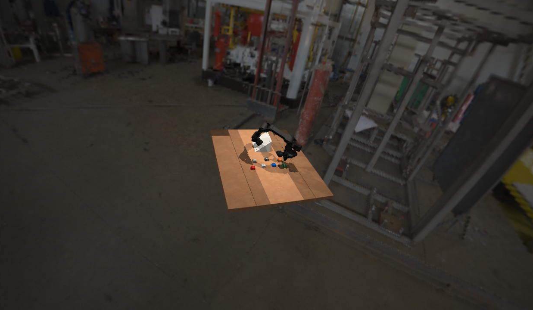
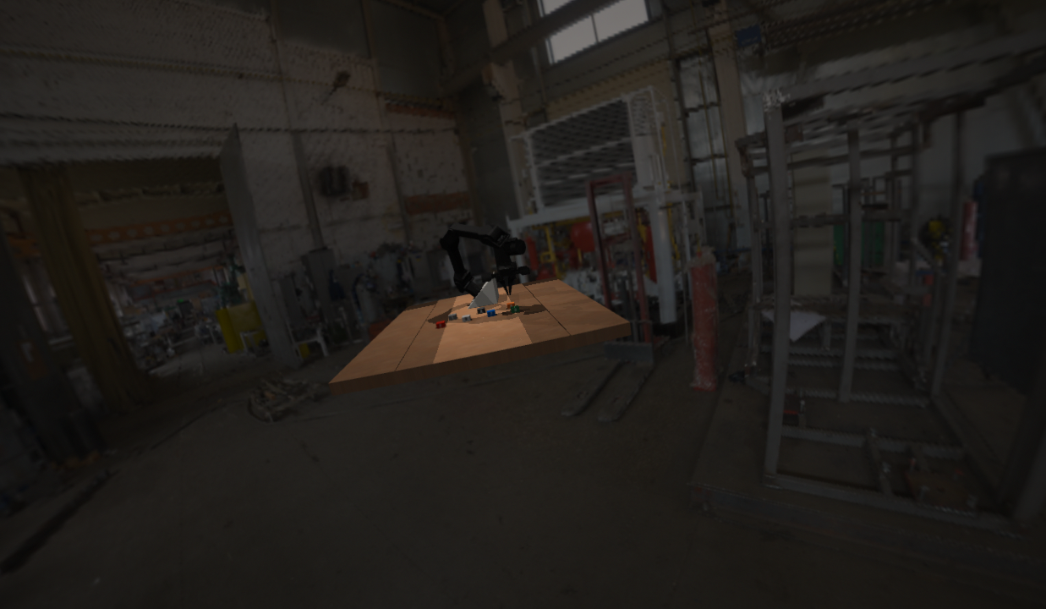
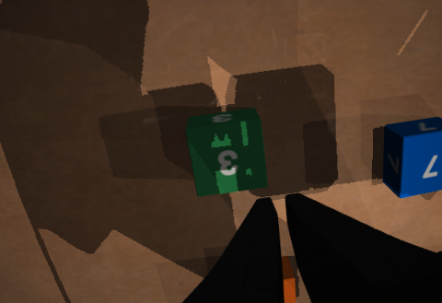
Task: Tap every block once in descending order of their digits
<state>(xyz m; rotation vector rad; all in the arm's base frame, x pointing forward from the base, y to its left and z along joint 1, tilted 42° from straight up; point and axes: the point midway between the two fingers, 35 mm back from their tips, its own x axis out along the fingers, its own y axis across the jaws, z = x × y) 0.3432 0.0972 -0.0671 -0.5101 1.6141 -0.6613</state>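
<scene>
The red block lies 29 cm to the right of my gripper tip, 6 cm below it and 1 cm behind it. Round my gripper tip: green block: 6 cm below, 1 cm to the left; then blue block: 8 cm to the right, 6 cm below, 2 cm behind; then orange block: 9 cm behind, 6 cm below, 1 cm to the left.
</scene>
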